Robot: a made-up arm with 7 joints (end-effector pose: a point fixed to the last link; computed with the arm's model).
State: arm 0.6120 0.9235 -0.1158 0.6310 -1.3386 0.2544 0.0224
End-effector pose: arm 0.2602 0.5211 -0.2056 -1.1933 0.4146 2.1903
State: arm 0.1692 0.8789 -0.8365 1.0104 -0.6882 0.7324 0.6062
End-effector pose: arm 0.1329 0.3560 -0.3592 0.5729 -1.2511 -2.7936
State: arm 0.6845 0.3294 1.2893 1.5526 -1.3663 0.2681 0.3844
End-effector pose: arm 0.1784 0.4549 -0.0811 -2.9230 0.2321 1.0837
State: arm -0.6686 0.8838 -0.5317 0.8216 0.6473 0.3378 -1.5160
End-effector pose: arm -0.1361 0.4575 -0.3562 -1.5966 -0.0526 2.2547
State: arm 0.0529 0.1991 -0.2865 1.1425 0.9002 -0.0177 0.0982
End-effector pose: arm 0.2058 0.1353 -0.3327 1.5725 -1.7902 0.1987
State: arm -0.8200 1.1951 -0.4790 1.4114 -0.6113 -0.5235 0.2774
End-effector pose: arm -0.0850 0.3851 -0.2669 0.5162 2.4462 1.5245
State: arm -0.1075 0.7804 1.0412 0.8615 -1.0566 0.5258 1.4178
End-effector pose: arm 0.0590 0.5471 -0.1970 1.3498 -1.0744 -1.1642
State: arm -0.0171 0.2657 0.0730 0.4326 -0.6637 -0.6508 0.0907
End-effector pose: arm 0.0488 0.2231 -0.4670 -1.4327 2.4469 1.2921
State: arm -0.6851 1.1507 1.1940 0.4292 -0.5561 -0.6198 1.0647
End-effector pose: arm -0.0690 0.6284 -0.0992 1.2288 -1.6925 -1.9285
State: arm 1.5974 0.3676 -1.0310 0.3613 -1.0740 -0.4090 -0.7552
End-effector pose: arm 0.5127 0.2337 0.0039 -0.8318 0.5307 0.4919
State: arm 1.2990 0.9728 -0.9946 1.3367 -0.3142 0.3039 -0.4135
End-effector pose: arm 0.3797 0.2940 0.0056 -1.4965 0.6514 0.6810
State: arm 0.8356 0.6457 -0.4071 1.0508 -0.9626 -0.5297 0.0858
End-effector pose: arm 0.3788 0.2811 -0.1398 -0.7422 1.2111 0.9002
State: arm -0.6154 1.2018 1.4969 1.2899 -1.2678 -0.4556 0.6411
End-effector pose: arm 0.0624 0.5704 0.0720 -0.9689 0.4730 2.3589
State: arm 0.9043 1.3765 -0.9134 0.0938 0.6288 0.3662 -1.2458
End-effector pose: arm 0.0494 0.7104 -0.0643 -2.1185 -1.3358 1.3617
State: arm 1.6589 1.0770 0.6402 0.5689 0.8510 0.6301 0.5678
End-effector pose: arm 0.1372 0.6186 0.1247 -1.5095 1.7130 -1.8704
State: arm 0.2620 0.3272 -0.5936 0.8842 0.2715 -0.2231 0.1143
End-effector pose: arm 0.2237 0.1439 -0.3661 1.5912 -2.5493 -0.6212
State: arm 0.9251 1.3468 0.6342 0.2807 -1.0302 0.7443 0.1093
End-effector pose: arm 0.0906 0.6842 -0.0278 2.3359 0.2465 -1.2397
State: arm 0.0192 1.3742 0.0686 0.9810 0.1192 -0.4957 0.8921
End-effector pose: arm 0.1578 0.5456 -0.0498 -0.9649 2.0272 1.5343
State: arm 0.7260 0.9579 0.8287 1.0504 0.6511 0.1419 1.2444
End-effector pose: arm 0.1307 0.5529 0.0312 -1.4069 1.9297 -0.5543
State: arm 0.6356 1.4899 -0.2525 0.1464 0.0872 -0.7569 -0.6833
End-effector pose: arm 0.0410 0.6854 -0.0141 -1.9923 -0.0197 0.7466
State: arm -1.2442 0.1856 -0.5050 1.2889 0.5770 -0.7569 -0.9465
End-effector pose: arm -0.2583 0.0781 -0.2700 2.1542 -0.6101 -0.8976
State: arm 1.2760 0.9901 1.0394 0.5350 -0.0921 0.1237 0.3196
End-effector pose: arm 0.1835 0.6166 0.0333 -2.6892 0.8705 -1.0201
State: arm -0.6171 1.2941 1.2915 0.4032 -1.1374 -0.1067 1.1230
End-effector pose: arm -0.0291 0.6549 -0.0535 1.0458 -0.8820 -1.9710
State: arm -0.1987 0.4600 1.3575 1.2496 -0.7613 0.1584 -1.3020
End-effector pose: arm -0.0024 0.5291 -0.1838 -1.8659 -1.3022 1.0010
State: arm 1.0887 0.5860 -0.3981 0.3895 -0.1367 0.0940 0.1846
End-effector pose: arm 0.4180 0.3679 -0.1512 -2.1327 1.7085 1.0785
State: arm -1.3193 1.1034 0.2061 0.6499 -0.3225 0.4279 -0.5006
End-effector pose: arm -0.1927 0.6031 -0.1547 -0.4042 0.2656 2.8563
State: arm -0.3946 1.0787 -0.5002 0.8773 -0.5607 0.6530 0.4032
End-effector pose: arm -0.0271 0.4898 -0.3129 0.3682 -0.8054 -2.8017
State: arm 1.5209 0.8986 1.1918 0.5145 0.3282 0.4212 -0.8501
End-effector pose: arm 0.2216 0.6301 0.0442 1.8850 0.1017 1.3221
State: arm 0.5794 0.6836 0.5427 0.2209 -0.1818 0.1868 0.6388
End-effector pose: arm 0.2323 0.4698 -0.2950 1.9001 -1.5158 -0.4872
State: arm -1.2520 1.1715 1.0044 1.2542 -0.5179 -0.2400 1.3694
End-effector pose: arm 0.0524 0.5338 -0.0746 0.0414 -1.5706 -2.2240
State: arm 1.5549 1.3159 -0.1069 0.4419 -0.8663 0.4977 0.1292
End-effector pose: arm 0.1575 0.6536 0.0749 -2.8156 -0.0573 1.3395
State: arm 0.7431 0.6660 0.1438 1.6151 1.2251 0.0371 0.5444
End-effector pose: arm 0.2579 0.3298 0.0487 -0.9924 2.2217 -1.1737
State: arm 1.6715 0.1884 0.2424 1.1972 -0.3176 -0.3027 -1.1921
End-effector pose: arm 0.2924 0.2374 0.2885 -1.9599 -0.2490 -1.7999
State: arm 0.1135 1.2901 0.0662 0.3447 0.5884 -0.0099 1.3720
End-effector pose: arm 0.0472 0.6357 -0.0952 1.5545 -2.0192 -0.7193
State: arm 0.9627 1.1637 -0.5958 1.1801 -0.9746 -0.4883 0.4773
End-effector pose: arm 0.2970 0.4360 -0.0425 -0.4163 0.9655 1.6625
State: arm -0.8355 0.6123 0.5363 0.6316 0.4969 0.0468 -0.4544
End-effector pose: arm -0.1974 0.4842 -0.3023 2.2010 0.0038 -1.5306
